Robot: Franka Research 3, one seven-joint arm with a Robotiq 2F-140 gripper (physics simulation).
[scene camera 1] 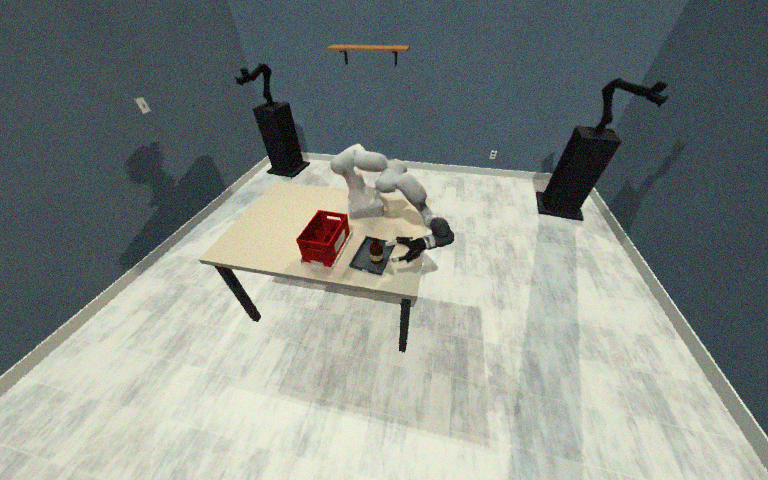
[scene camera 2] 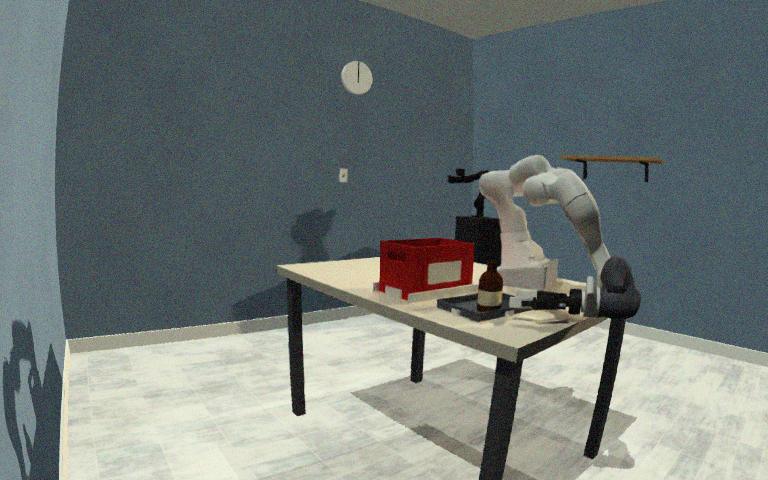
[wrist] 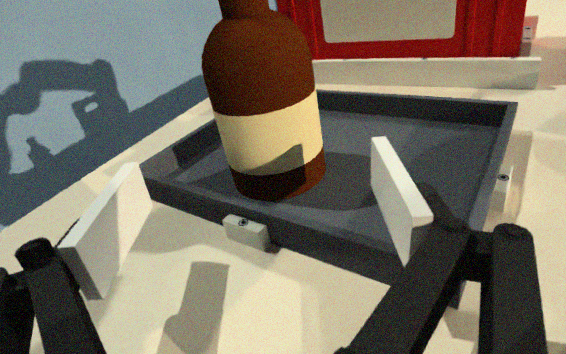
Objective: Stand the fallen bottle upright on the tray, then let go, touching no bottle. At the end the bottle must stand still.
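The brown bottle (scene camera 1: 376, 251) (scene camera 2: 490, 285) (wrist: 265, 100) with a cream label stands upright on the dark tray (scene camera 1: 361, 258) (scene camera 2: 453, 306) (wrist: 320, 245), near the tray wall on my gripper's side. My gripper (scene camera 1: 393, 251) (scene camera 2: 514, 306) (wrist: 255, 173) is open wide and lies level, low at the tray's edge. Its two white finger pads are well apart, with nothing between them. In the wrist view the bottle is beyond the pads, with a gap on each side, and its top is cut off by the frame.
A red crate (scene camera 1: 322, 243) (scene camera 2: 419, 268) (wrist: 487, 25) stands beside the tray, behind a low cream rail (scene camera 2: 441, 291) (wrist: 425, 72). The tray is near the edge of the table (scene camera 1: 254, 237) (scene camera 2: 339, 280). Two black stands (scene camera 1: 278, 135) (scene camera 1: 580, 169) with small arms are on the floor behind.
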